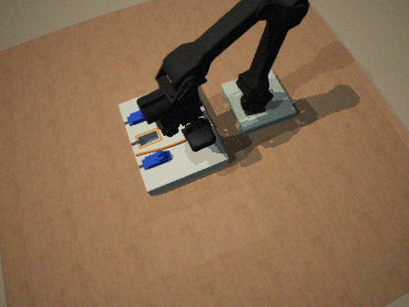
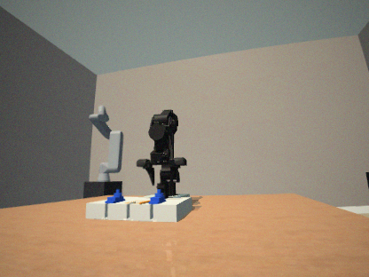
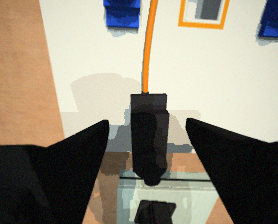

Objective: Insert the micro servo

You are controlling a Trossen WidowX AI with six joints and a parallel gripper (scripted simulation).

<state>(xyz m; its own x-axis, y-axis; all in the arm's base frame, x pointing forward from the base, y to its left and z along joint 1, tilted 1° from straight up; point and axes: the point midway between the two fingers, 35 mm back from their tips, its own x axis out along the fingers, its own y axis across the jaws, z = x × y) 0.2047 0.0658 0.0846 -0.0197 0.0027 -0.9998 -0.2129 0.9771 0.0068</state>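
Right now my gripper tip is 20 mm short of the white deck, 50 mm to the left of it and 70 mm above it.
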